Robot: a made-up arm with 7 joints.
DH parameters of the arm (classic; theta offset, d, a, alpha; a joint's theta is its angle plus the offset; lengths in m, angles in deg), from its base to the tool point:
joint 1: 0 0.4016 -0.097 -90
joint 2: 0 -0.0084 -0.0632 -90
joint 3: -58.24 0 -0.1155 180
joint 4: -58.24 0.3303 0.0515 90
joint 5: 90 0.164 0.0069 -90
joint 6: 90 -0.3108 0.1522 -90
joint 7: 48.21 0 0.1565 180
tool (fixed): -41.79 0.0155 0 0
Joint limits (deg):
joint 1: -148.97..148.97
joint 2: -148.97..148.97
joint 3: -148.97..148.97
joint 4: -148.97..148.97
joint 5: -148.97..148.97
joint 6: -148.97..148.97
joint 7: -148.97..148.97
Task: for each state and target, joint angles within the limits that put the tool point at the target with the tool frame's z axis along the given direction. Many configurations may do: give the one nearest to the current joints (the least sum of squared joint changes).
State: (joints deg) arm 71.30 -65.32 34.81 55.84 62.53 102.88 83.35
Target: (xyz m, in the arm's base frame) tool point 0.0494 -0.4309 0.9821 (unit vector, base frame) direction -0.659 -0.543 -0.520
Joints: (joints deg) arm 103.68 -47.48 17.96 63.10 51.50 97.15 85.14
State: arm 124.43 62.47 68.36 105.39 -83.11 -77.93 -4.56
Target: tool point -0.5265 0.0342 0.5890 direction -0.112 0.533 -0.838
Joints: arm 102.40 52.04 40.95 134.75 -39.55 -96.42 -18.30
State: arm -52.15 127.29 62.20 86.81 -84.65 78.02 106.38
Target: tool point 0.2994 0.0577 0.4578 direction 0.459 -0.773 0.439
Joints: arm -75.35 123.69 32.08 135.92 -43.00 49.48 100.95
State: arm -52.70 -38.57 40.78 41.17 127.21 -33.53 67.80
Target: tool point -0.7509 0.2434 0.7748 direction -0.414 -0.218 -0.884
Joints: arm -35.36 -26.58 29.60 51.34 134.93 -9.85 60.22
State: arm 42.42 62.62 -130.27 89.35 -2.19 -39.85 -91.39
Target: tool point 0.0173 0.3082 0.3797 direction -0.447 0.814 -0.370
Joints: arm 62.43 114.85 -86.99 49.53 -35.57 -40.04 -124.37
